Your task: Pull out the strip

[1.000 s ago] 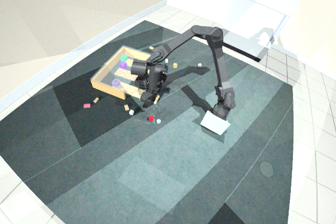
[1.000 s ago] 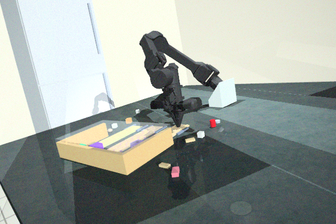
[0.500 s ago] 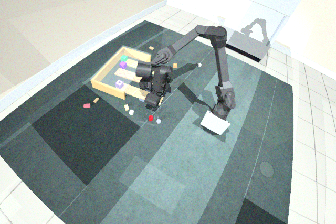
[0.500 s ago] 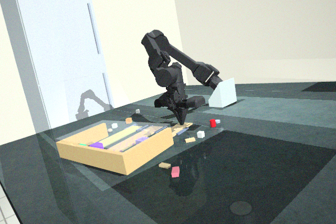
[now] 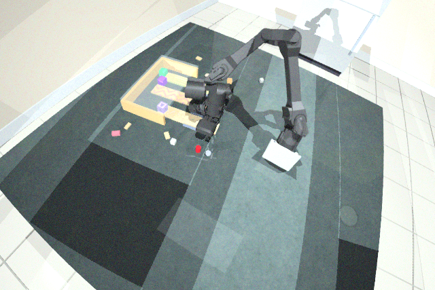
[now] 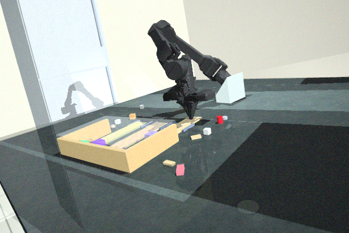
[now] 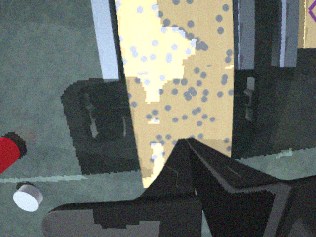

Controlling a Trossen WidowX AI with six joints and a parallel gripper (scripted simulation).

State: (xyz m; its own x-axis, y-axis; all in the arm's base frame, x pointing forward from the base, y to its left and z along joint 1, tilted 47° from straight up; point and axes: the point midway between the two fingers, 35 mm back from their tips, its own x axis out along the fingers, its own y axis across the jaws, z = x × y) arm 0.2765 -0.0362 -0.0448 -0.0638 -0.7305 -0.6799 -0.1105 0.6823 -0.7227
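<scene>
The cream strip lies 100 mm ahead of my gripper tip and 10 mm to the left of it. Also, from my gripper tip: labelled cube (210 mm ahead, 30 mm to the left, 20 mm above); then red cylinder (10 mm behind, 120 mm to the left, 10 mm above); then pink block (290 mm ahead, 210 mm to the left).
</scene>
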